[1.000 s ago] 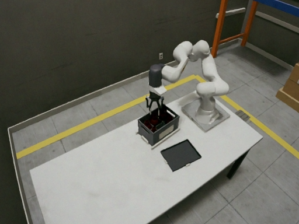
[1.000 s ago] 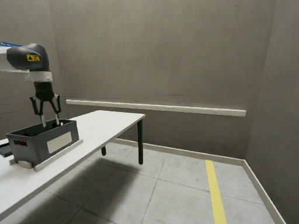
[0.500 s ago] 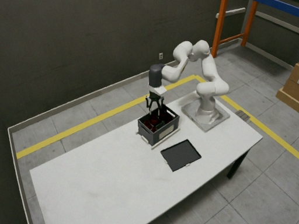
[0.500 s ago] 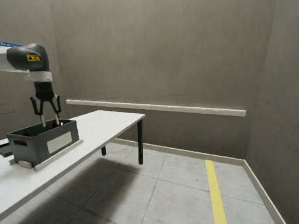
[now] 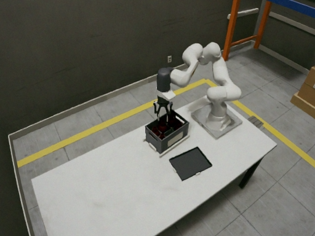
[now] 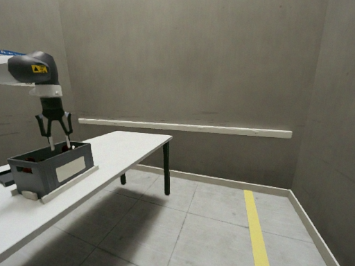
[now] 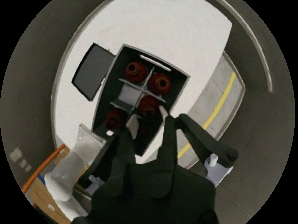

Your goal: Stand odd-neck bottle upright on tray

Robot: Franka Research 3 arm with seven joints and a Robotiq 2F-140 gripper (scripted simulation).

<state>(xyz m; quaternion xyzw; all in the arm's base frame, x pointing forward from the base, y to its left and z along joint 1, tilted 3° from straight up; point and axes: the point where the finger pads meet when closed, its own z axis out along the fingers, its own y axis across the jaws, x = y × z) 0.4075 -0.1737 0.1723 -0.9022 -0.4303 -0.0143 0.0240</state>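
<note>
My gripper is now 13 cm above the dark grey crate, 4 cm to the right of it and 1 cm past it. Round my hand: flat black tray (33 cm to the left, 20 cm below, 1 cm behind).
</note>
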